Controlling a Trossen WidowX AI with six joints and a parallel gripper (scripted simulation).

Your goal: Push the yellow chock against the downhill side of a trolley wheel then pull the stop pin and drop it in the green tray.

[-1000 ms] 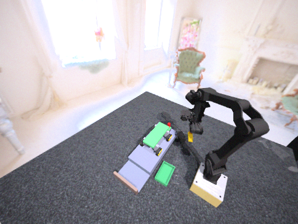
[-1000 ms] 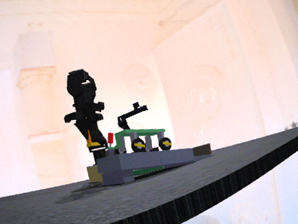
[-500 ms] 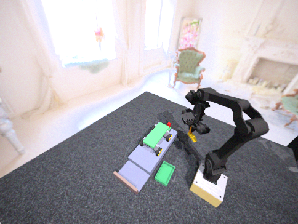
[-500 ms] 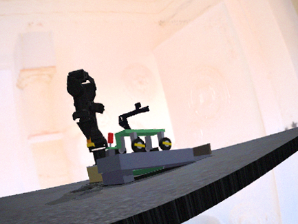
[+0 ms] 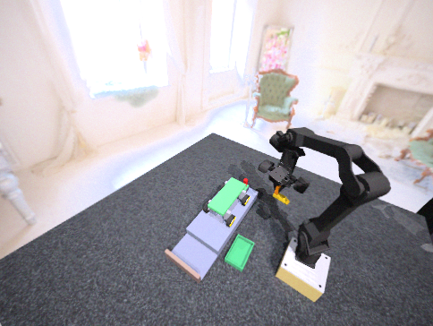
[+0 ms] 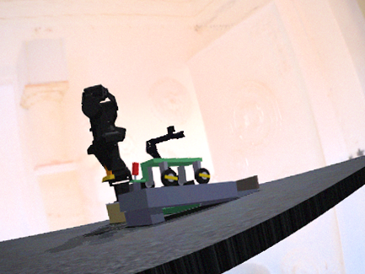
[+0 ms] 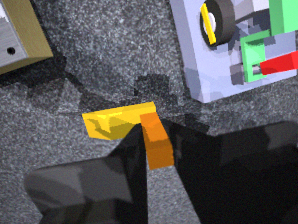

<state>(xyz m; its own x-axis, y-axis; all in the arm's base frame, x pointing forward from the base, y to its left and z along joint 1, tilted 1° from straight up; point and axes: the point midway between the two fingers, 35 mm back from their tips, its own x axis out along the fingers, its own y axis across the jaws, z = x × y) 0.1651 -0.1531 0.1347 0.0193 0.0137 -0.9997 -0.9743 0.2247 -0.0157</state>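
My gripper tip is now 170 mm short of the green trolley, 110 mm to the right of it and 60 mm above it. The rest, counted from my gripper tip: red-headed stop pin (130 mm ahead, 10 mm to the right, 40 mm below); then yellow chock (20 mm behind, 10 mm below); then ramp (170 mm ahead, 110 mm to the left, 130 mm below).
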